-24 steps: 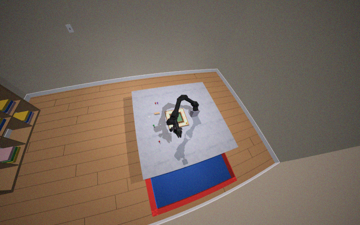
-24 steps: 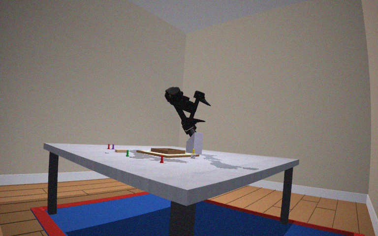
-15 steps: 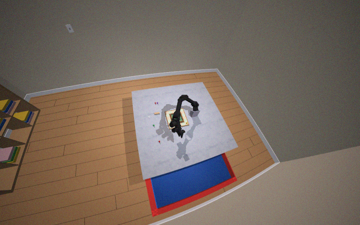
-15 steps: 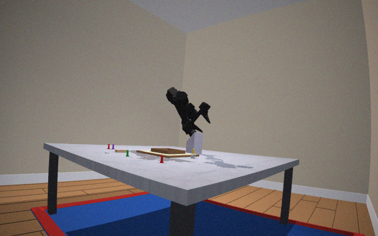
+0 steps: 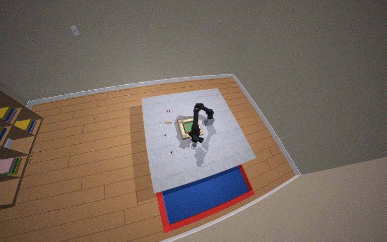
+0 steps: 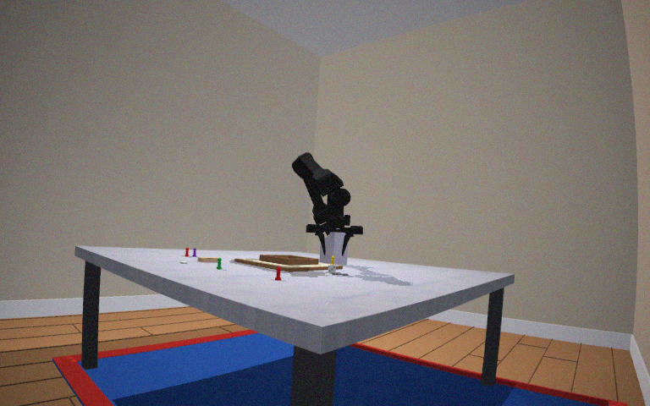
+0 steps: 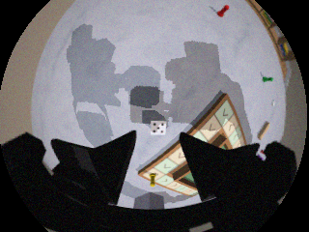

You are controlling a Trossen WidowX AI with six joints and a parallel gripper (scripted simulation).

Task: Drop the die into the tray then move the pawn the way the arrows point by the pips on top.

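The white die lies 5 cm below my gripper tip. The rest, counted from my gripper tip: green pawn: 33 cm ahead, 18 cm to the right, 4 cm below; then green dice tray: 1 cm behind, 21 cm to the right, 5 cm below; then yellow pawn: 12 cm behind, 9 cm to the right, 3 cm below.
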